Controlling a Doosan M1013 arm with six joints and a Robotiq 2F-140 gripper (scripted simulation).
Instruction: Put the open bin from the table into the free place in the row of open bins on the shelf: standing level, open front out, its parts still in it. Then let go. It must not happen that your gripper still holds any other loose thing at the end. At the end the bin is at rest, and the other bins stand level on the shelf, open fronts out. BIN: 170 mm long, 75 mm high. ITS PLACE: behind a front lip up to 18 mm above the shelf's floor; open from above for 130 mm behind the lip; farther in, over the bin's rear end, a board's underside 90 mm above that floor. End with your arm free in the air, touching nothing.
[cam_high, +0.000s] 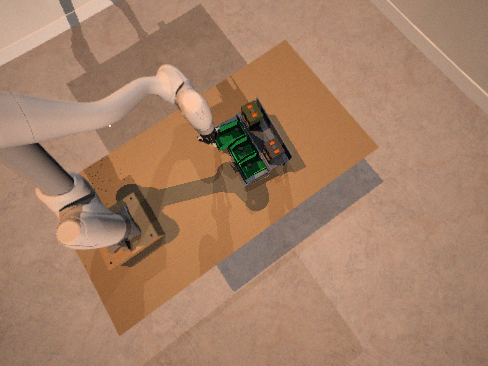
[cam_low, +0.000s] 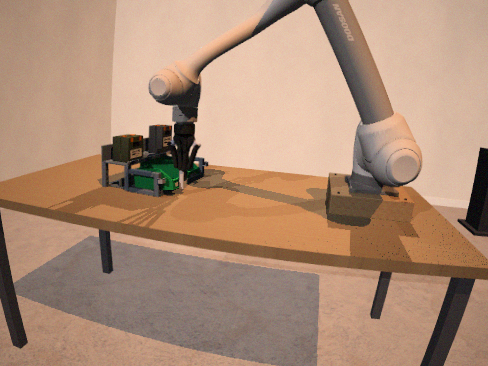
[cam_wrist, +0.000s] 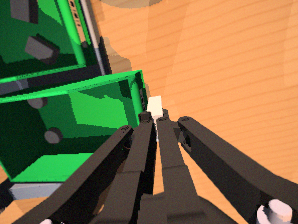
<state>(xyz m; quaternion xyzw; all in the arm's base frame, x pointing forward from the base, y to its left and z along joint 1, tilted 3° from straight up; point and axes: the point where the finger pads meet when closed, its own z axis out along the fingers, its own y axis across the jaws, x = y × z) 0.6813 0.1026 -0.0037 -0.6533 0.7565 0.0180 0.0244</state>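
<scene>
Right now the shelf lip is 40 mm ahead of my hand, 120 mm to the right of it and 50 mm below it.
</scene>
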